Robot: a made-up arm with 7 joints. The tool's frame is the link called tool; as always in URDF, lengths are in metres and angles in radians. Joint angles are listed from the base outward.
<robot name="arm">
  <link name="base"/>
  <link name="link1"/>
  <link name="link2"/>
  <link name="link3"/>
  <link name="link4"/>
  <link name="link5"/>
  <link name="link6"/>
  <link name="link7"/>
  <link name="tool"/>
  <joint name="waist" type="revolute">
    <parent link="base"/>
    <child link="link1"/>
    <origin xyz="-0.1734 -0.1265 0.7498" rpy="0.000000 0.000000 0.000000"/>
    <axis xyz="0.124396 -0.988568 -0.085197"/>
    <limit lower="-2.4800" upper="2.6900"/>
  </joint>
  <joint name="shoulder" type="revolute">
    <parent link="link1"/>
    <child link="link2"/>
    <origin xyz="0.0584 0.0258 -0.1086" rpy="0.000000 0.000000 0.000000"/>
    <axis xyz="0 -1 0"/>
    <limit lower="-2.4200" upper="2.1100"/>
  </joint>
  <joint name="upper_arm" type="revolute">
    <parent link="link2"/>
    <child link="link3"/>
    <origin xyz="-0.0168 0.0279 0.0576" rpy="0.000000 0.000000 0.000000"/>
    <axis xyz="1 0 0"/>
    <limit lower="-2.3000" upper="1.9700"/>
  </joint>
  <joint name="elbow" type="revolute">
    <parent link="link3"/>
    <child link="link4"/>
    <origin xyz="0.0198 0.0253 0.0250" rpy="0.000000 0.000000 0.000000"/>
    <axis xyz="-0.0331 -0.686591 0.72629"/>
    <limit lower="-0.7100" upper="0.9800"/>
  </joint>
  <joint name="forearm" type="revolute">
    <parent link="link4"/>
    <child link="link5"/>
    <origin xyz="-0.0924 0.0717 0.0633" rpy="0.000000 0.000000 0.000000"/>
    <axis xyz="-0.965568 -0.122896 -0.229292"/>
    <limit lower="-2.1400" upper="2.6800"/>
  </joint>
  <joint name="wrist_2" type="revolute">
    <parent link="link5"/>
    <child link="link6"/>
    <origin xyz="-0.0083 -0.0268 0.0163" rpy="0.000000 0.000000 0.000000"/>
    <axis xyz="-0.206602 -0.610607 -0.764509"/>
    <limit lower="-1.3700" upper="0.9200"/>
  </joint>
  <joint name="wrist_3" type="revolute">
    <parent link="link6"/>
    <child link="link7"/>
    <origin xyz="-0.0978 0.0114 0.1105" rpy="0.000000 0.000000 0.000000"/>
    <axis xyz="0 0 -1"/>
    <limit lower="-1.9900" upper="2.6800"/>
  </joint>
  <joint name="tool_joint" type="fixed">
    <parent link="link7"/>
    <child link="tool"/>
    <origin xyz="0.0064 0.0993 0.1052" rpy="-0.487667 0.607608 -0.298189"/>
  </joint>
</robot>
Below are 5 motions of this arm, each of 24 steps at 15 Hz.
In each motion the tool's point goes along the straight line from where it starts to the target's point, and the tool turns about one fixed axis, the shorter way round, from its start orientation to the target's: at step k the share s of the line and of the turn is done. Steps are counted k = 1, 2, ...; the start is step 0. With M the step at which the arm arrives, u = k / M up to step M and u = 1 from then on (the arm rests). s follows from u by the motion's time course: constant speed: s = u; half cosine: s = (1 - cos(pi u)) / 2; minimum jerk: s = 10 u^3 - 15 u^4 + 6 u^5.
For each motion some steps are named. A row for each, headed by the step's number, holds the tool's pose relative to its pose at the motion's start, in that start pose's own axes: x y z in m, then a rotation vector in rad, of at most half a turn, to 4 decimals.
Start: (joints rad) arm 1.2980 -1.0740 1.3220 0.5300 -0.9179 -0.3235 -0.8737
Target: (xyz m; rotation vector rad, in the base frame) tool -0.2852 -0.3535 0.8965 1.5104 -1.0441 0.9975
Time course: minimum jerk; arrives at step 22
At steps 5, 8, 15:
5: 0.0236 -0.0039 0.0049 0.0190 -0.0093 -0.0568
8: 0.0747 -0.0125 0.0157 0.0603 -0.0296 -0.1798
15: 0.2363 -0.0395 0.0496 0.1909 -0.0937 -0.5689

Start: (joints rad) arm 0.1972 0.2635 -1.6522 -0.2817 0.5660 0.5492 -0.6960
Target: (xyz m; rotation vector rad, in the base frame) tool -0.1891 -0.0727 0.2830 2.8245 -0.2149 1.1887
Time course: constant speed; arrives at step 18
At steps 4, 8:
4: -0.0068 0.0314 -0.0262 -0.0870 -0.0541 -0.0330
8: -0.0136 0.0629 -0.0524 -0.1741 -0.1083 -0.0659

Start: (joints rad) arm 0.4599 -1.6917 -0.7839 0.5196 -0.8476 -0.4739 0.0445
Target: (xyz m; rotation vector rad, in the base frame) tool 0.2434 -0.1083 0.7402 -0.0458 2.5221 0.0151
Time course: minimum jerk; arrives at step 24
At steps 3, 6, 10, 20, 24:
3: 0.0004 -0.0036 -0.0004 0.0171 0.0046 -0.0059
6: 0.0026 -0.0229 -0.0023 0.1104 0.0297 -0.0380
10: 0.0088 -0.0768 -0.0078 0.3695 0.0995 -0.1272
20: 0.0244 -0.2138 -0.0216 1.0282 0.2769 -0.3540
24: 0.0253 -0.2217 -0.0224 1.0661 0.2871 -0.3671

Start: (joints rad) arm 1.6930 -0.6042 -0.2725 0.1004 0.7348 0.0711 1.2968
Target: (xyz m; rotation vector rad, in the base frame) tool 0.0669 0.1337 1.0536 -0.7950 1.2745 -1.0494
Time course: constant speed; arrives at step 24
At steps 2, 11, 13, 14, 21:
2: -0.0078 0.0339 -0.0170 -0.1901 0.0143 0.0364
11: -0.0429 0.1865 -0.0933 -1.0453 0.0789 0.2001
13: -0.0507 0.2204 -0.1103 -1.2354 0.0933 0.2365
14: -0.0546 0.2374 -0.1188 -1.3304 0.1004 0.2547
21: -0.0819 0.3561 -0.1782 -1.9957 0.1506 0.3820

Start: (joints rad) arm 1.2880 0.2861 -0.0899 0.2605 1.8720 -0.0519 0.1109
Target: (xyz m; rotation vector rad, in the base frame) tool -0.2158 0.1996 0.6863 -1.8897 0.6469 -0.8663
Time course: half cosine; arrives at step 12
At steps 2, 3, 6, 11, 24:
2: 0.0121 -0.0083 -0.0023 -0.0829 -0.0750 0.0930
3: 0.0264 -0.0181 -0.0050 -0.1813 -0.1640 0.2033
6: 0.0901 -0.0617 -0.0169 -0.6191 -0.5600 0.6942
11: 0.1771 -0.1213 -0.0332 -1.2171 -1.1009 1.3647
24: 0.1802 -0.1234 -0.0338 -1.2382 -1.1200 1.3884

